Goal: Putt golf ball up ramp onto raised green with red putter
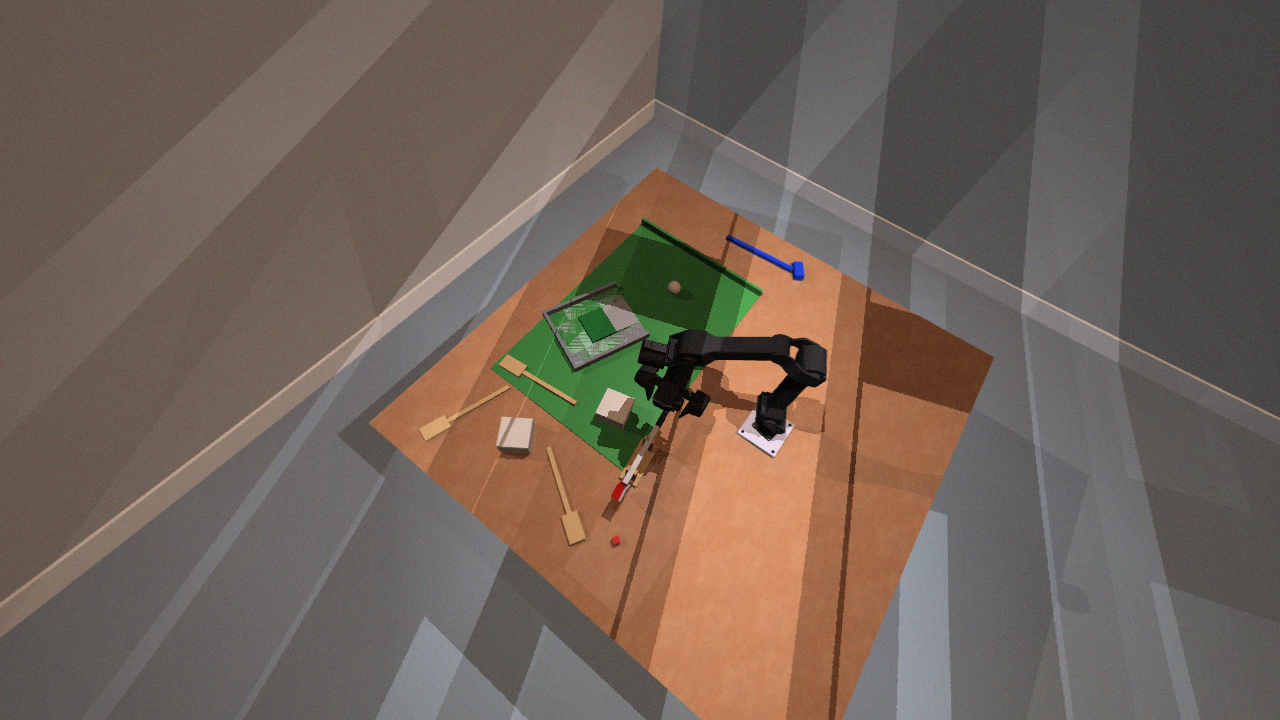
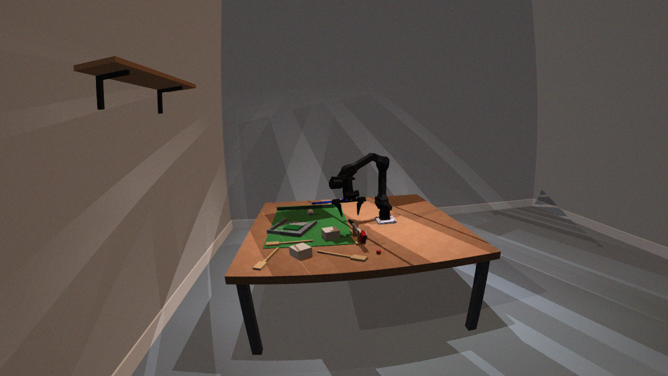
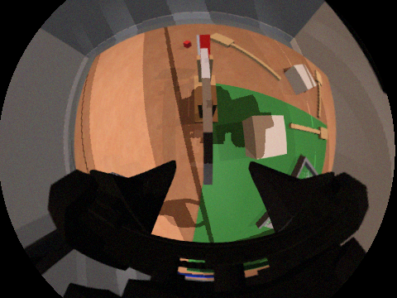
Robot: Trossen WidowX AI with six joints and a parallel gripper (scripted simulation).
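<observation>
Right now my gripper tip is 11 cm to the right of the red putter, 4 cm past it and 4 cm above it. The rest, counted from my gripper tip: wooden rack 12 cm to the left, 6 cm below, 5 cm behind; white golf ball 34 cm to the right, 29 cm ahead, 7 cm below; red cube 29 cm to the left, 15 cm behind, 9 cm below.
</observation>
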